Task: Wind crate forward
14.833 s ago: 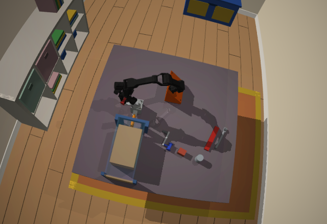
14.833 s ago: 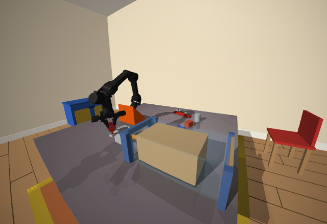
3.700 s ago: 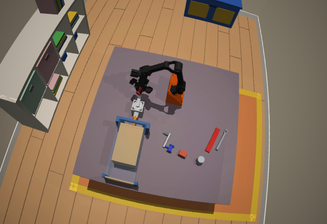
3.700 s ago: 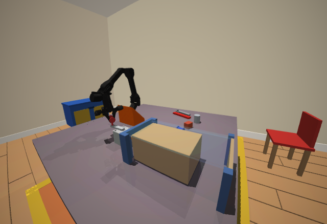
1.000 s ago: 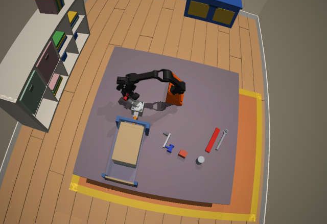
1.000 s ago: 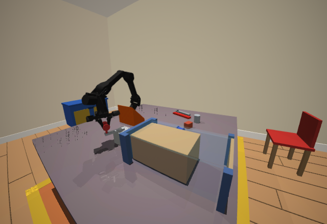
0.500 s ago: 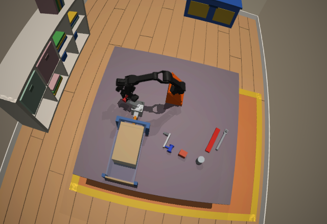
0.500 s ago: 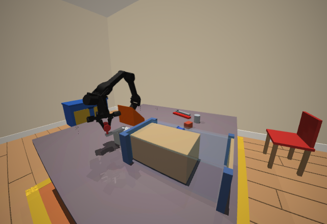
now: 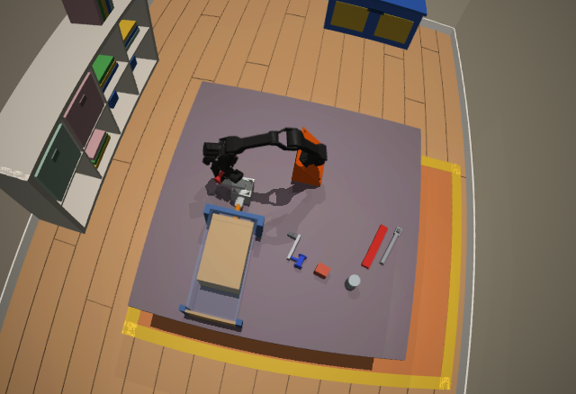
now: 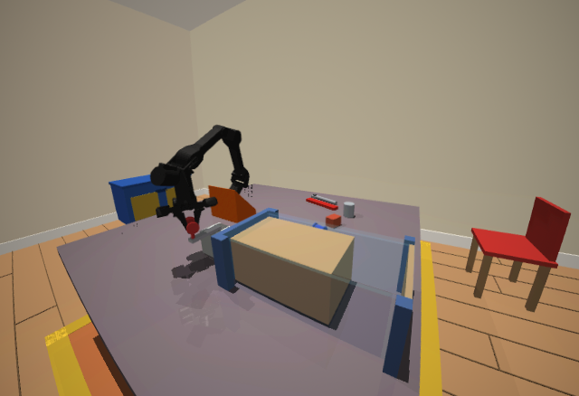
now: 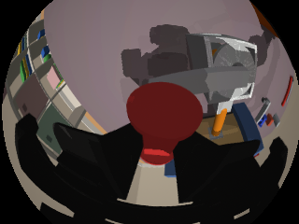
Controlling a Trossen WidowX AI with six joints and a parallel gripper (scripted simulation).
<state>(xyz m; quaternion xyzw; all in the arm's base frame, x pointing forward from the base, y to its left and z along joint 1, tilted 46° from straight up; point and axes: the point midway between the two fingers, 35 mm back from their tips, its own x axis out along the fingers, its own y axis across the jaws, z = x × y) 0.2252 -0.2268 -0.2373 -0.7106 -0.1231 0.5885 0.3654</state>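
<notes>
The winch handle is 40 mm to the left of my gripper tip, 20 mm below it and 20 mm behind it. Round my gripper tip: blue frame (130 mm ahead, 120 mm to the left, 20 mm below); then grey winch (100 mm below, 90 mm to the left, 50 mm behind); then red grip (10 mm behind, 10 mm above).
</notes>
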